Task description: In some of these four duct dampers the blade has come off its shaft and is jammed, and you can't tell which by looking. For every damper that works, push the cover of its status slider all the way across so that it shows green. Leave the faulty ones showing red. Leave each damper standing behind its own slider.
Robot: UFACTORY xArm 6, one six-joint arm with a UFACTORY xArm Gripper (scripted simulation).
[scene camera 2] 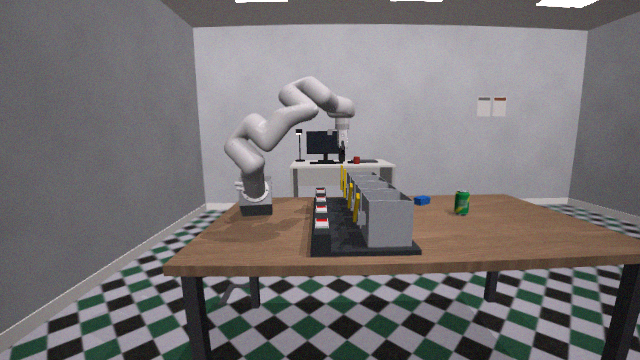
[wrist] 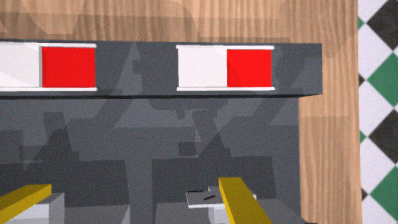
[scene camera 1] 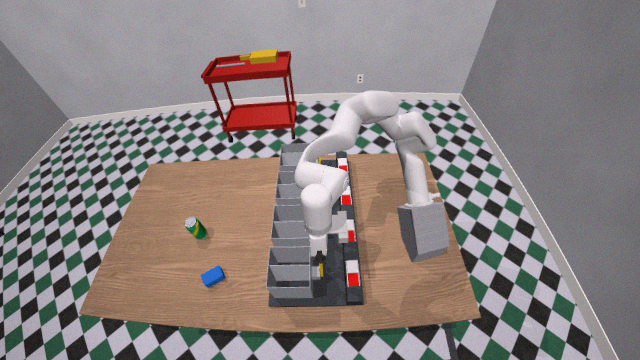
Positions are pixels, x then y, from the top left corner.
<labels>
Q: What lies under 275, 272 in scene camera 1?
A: A damper.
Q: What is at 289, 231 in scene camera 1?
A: A damper.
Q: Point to a damper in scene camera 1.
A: At 287, 192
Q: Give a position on a damper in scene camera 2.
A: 386, 219
</labels>
